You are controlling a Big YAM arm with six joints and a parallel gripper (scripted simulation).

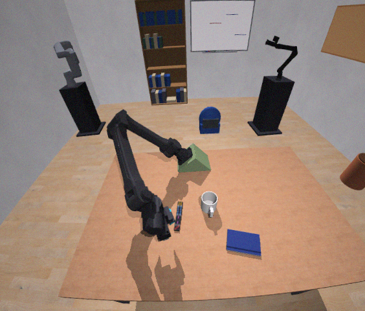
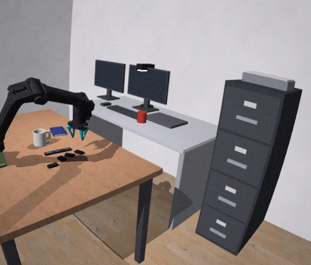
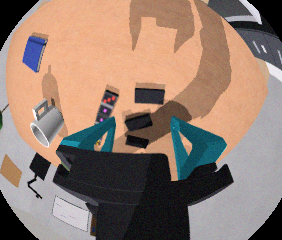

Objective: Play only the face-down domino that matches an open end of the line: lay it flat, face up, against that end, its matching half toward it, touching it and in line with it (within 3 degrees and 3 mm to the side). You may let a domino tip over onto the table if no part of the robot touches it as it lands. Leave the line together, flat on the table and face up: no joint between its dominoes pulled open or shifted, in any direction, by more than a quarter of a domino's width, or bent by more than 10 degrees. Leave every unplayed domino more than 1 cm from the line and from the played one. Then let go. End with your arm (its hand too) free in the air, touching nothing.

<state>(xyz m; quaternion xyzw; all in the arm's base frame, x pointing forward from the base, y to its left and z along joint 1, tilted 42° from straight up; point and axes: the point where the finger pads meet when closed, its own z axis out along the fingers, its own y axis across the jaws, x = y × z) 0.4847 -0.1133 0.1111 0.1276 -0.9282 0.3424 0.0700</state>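
My gripper is now 10 mm to the left of the domino and 90 mm above it. Round my hand: blue book (90 mm ahead, 370 mm to the left, 90 mm below).
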